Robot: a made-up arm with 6 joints.
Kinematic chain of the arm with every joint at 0, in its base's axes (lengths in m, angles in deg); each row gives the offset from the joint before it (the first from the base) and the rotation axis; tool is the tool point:
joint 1: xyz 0 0 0.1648 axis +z
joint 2: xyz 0 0 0 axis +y
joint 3: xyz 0 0 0.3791 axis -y
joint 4: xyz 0 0 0 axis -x
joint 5: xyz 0.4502 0 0 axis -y
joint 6: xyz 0 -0.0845 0 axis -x
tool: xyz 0 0 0
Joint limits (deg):
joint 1: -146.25..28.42
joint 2: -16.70..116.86
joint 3: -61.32..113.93
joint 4: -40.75..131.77
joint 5: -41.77..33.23
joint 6: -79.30..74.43
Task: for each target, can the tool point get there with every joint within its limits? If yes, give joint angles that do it. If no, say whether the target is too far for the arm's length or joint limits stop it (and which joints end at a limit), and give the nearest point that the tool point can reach.
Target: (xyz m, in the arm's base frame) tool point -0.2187 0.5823 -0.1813
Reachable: no: joint limits stop it (at a limit: joint 2) | nearest point -0.0466 0.1240 -0.1007 | short by 0.496 m
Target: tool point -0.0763 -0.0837 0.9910
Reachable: yes | joints -110.85 2.50 71.98 60.60 21.73 -13.48
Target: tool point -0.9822 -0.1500 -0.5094
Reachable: no: too far | nearest point -0.6071 -0.3040 -0.3068 | short by 0.453 m
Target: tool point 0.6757 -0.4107 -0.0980
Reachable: yes | joints -25.67 105.52 88.89 -23.65 -23.56 37.91
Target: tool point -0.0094 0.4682 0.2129
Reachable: no: joint limits stop it (at a limit: joint 1, joint 3, joint 4) | nearest point 0.2064 0.1757 0.2242 | short by 0.364 m
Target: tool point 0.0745 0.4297 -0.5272
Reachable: no: joint limits stop it (at a limit: joint 1, joint 2, joint 4) | nearest point 0.2188 0.1824 -0.4572 | short by 0.295 m
